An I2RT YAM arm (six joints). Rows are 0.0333 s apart.
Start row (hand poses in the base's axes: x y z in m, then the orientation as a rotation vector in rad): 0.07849 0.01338 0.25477 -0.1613 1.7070 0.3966
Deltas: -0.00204 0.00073 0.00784 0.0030 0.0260 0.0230; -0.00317 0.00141 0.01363 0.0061 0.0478 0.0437; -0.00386 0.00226 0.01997 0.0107 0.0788 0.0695; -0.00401 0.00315 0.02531 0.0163 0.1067 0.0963; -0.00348 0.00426 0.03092 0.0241 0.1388 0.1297; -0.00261 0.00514 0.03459 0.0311 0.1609 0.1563; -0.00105 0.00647 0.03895 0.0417 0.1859 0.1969; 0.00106 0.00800 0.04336 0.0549 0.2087 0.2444; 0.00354 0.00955 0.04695 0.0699 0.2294 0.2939; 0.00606 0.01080 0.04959 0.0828 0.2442 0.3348; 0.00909 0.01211 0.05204 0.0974 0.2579 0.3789; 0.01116 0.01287 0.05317 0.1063 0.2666 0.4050; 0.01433 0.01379 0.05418 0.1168 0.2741 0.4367; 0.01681 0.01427 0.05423 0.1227 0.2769 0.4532; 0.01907 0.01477 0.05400 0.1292 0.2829 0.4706; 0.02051 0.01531 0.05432 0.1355 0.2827 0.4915; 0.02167 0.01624 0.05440 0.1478 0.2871 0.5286; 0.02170 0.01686 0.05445 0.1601 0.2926 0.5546; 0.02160 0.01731 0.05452 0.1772 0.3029 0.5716; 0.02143 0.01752 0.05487 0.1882 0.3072 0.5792; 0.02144 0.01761 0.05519 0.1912 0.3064 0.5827; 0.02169 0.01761 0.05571 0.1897 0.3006 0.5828
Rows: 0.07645 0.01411 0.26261 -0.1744 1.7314 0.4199; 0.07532 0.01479 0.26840 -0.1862 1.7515 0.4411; 0.07463 0.01564 0.27474 -0.1999 1.7800 0.4689; 0.07448 0.01653 0.28008 -0.2143 1.8050 0.4980; 0.07501 0.01764 0.28569 -0.2322 1.8330 0.5348; 0.07588 0.01852 0.28936 -0.2466 1.8515 0.5644; 0.07744 0.01985 0.29372 -0.2703 1.8705 0.6085; 0.07955 0.02138 0.29813 -0.2986 1.8856 0.6599; 0.08203 0.02293 0.30172 -0.3279 1.8970 0.7144; 0.08455 0.02418 0.30436 -0.3522 1.9034 0.7596; 0.08758 0.02549 0.30681 -0.3783 1.9071 0.8086; 0.08965 0.02625 0.30794 -0.3935 1.9095 0.8381; 0.09282 0.02717 0.30895 -0.4127 1.9090 0.8730; 0.09530 0.02765 0.30900 -0.4226 1.9074 0.8913; 0.09756 0.02815 0.30877 -0.4323 1.9086 0.9116; 0.09900 0.02869 0.30909 -0.4463 1.9029 0.9330; 0.10016 0.02962 0.30917 -0.4695 1.8967 0.9730; 0.10019 0.03024 0.30922 -0.4825 1.8934 1.0047; 0.10009 0.03069 0.30929 -0.4830 1.8949 1.0350; 0.09992 0.03090 0.30964 -0.4805 1.8942 1.0514; 0.09993 0.03099 0.30996 -0.4814 1.8917 1.0565; 0.10018 0.03099 0.31048 -0.4836 1.8865 1.0539
